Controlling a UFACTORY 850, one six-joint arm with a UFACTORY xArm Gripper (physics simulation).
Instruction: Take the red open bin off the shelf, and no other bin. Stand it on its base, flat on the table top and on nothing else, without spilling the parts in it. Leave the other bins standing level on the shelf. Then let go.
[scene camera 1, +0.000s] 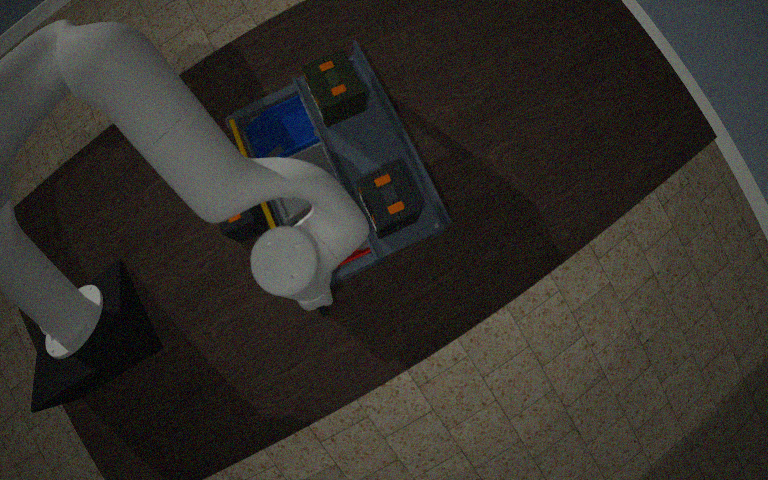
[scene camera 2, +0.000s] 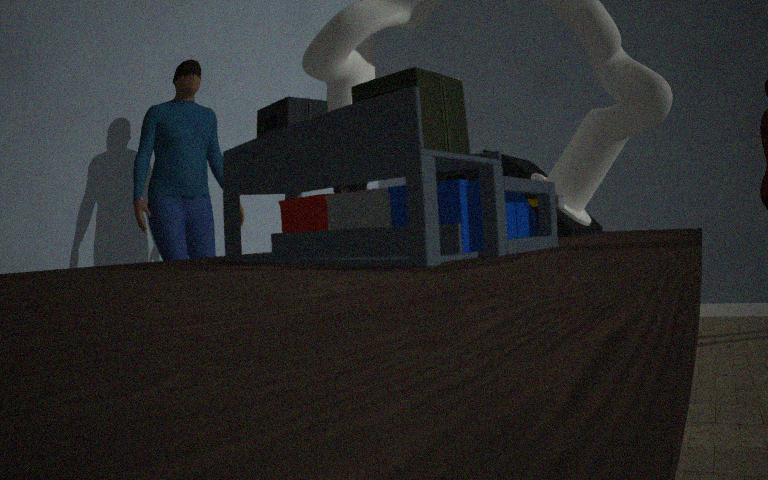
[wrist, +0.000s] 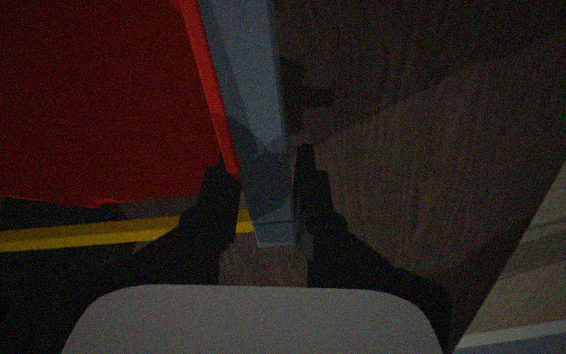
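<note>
The red bin (scene camera 1: 354, 257) (scene camera 2: 304, 213) (wrist: 100, 100) stands in the shelf's lower tier at one end. In the wrist view it fills the upper left; I cannot make out parts in it. My gripper (wrist: 267, 164) is shut with the grey-blue side panel of the shelf (scene camera 1: 438, 225) (scene camera 2: 322, 152) (wrist: 252, 75) between its dark fingers. The right finger is on the panel's outer side. The left finger is on the bin side, where the corner of the bin's rim overlaps it. I cannot tell whether the rim is pinched too. The arm hides the fingers in scene camera 1.
A grey bin (scene camera 2: 359, 209) stands beside the red one, then a blue bin (scene camera 1: 283, 127) (scene camera 2: 471, 215). A dark box (scene camera 1: 390, 198) and a green box (scene camera 1: 336, 93) (scene camera 2: 441, 110) stand on top. A yellow bar (scene camera 1: 237, 135) (wrist: 85, 233) runs along the shelf front. Another dark box (scene camera 1: 243, 225) is near it.
</note>
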